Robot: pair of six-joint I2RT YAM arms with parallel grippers.
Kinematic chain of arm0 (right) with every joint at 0, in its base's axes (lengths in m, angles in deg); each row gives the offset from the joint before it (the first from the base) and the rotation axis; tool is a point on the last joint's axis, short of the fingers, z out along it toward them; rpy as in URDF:
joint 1: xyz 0 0 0.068 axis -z
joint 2: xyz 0.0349 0.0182 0.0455 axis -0.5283 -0.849 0
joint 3: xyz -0.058 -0.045 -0.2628 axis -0.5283 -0.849 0
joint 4: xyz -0.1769 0.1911 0.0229 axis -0.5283 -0.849 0
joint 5: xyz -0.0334 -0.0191 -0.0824 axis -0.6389 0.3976 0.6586
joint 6: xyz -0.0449 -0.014 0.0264 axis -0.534 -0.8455 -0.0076
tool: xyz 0 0 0 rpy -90.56 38.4 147.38
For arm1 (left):
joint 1: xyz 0 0 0.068 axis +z
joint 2: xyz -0.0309 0.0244 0.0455 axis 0.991 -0.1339 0
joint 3: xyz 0.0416 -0.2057 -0.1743 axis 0.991 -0.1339 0
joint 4: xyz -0.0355 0.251 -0.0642 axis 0.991 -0.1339 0
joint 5: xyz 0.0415 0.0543 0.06 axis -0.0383 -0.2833 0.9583
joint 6: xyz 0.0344 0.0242 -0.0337 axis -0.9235 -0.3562 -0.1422
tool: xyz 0 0 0 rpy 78.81 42.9 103.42
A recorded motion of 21 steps. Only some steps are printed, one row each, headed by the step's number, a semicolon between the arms.
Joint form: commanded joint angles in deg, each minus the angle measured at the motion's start. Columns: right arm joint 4, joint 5, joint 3, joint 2, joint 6, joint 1; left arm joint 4, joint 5, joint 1, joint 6, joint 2, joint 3.
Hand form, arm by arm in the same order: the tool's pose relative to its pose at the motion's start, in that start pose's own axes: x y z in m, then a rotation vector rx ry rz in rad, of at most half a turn. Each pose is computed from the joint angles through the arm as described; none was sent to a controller.
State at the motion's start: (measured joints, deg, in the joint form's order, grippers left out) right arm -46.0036 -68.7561 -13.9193 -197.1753 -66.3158 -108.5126; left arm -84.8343 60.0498 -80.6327 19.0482 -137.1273 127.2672
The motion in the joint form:
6: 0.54 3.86 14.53 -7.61 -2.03 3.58; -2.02 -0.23 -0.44 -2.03 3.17 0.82
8: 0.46 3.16 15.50 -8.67 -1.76 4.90; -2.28 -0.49 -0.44 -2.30 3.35 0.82
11: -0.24 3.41 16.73 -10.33 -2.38 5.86; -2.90 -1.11 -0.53 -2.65 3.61 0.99
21: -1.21 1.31 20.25 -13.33 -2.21 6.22; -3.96 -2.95 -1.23 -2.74 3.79 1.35
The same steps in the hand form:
6: -0.0472 -0.0070 0.0430 0.0979 -0.1341 0.0387; -0.0002 -0.0025 -0.0186 -0.0028 -0.0347 0.0431
8: -0.0478 -0.0157 0.0506 0.1074 -0.1303 0.0505; 0.0002 -0.0027 -0.0195 0.0019 -0.0344 0.0478
11: -0.0442 -0.0223 0.0601 0.1313 -0.1128 0.0398; 0.0006 -0.0037 -0.0214 0.0134 -0.0339 0.0556
21: -0.0436 -0.0204 0.0744 0.1022 -0.0996 0.0412; 0.0001 -0.0084 -0.0236 0.0494 -0.0333 0.0693

